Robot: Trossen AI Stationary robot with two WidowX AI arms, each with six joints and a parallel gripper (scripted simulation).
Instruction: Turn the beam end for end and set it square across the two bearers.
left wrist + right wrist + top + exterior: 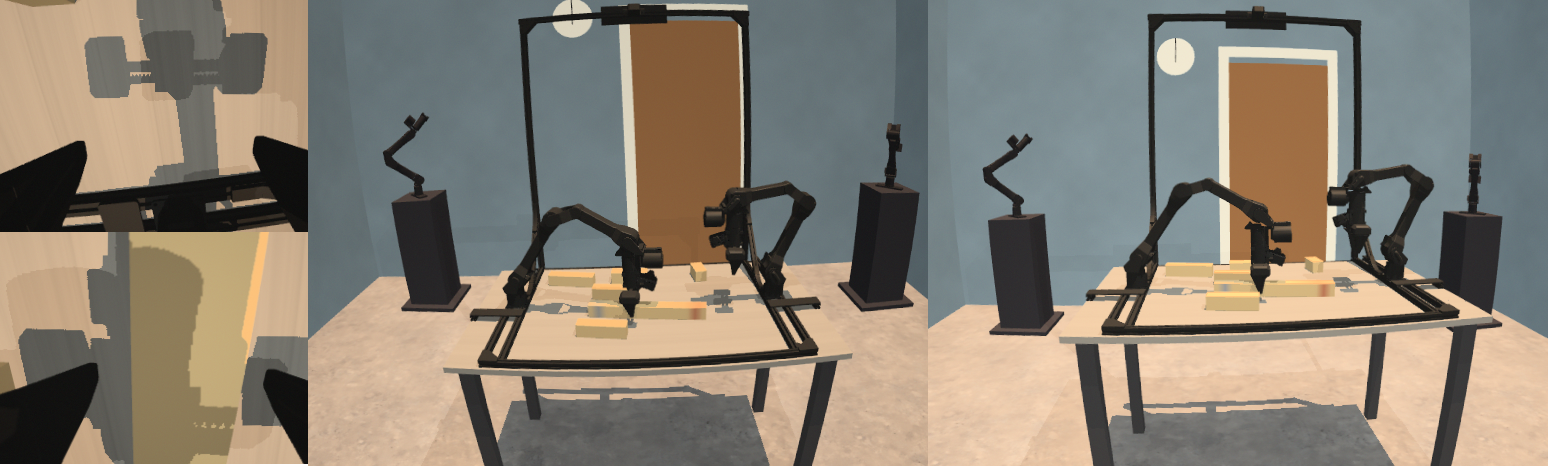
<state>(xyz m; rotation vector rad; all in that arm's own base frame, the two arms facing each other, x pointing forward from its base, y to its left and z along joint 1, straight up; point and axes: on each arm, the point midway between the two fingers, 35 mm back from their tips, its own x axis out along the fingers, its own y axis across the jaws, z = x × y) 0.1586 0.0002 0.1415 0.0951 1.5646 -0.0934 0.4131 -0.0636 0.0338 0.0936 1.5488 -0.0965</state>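
My right hand is 5 cm to the right of the beam, 3 cm above it and 1 cm short of it.
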